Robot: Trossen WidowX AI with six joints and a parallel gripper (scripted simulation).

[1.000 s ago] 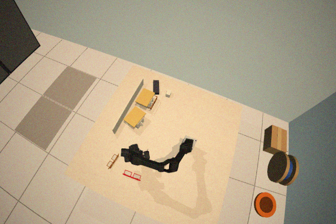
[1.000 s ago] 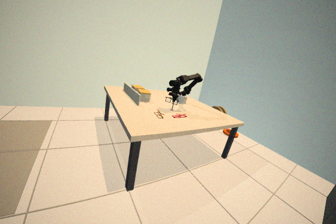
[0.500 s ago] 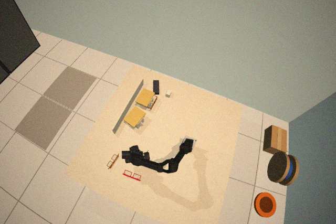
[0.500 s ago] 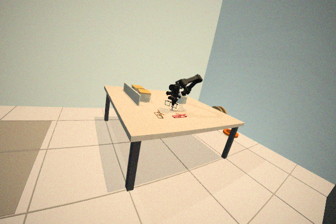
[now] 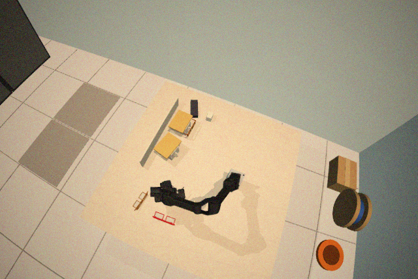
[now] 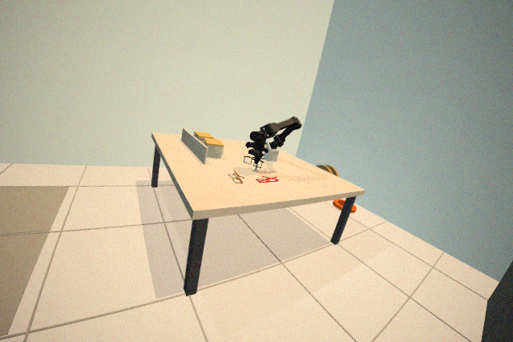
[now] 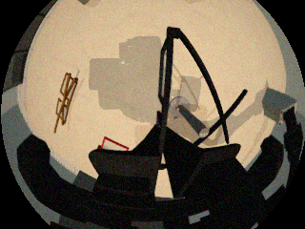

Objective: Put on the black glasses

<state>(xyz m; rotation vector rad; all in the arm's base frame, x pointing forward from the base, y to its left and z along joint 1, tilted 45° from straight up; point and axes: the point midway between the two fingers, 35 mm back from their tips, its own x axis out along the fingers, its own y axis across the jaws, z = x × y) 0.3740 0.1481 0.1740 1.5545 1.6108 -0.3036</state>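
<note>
The upright pin is 4 cm behind my gripper tip, 2 cm to the right of it and 4 cm below it. Also, from my gripper tip: grey upright panel: 23 cm ahead, 46 cm to the right, 1 cm below; dark box: 4 cm ahead, 75 cm to the right, 4 cm below; white cube: 10 cm behind, 71 cm to the right, 3 cm below.
</note>
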